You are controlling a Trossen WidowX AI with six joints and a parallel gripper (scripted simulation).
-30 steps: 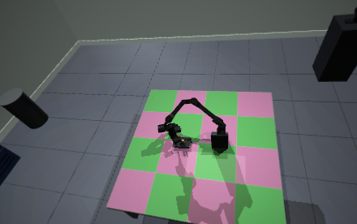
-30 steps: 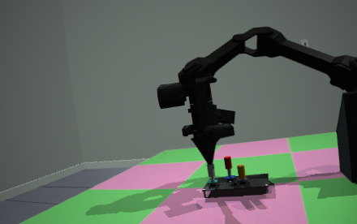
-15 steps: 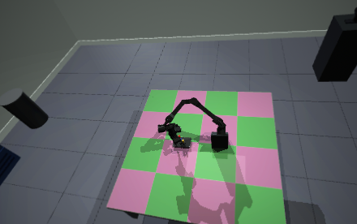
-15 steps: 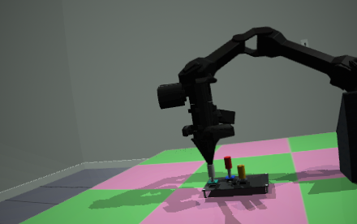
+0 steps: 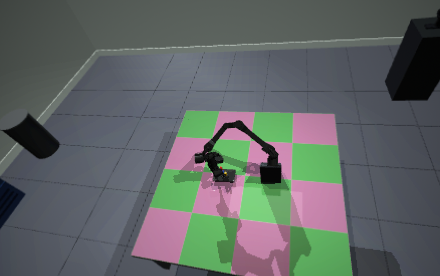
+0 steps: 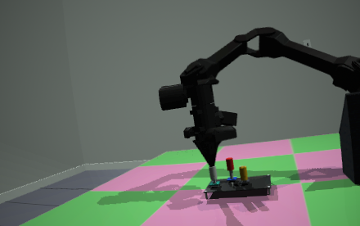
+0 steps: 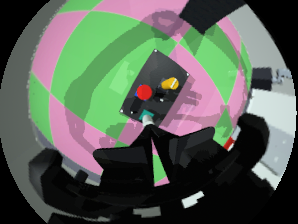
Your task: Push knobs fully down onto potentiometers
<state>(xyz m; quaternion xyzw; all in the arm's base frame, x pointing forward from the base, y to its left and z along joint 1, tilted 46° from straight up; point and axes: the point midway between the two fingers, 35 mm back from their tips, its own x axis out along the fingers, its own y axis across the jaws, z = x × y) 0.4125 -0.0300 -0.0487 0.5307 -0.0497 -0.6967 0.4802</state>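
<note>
Right now my gripper tip is 8 cm past the yellow knob and 2 cm above it.
</note>
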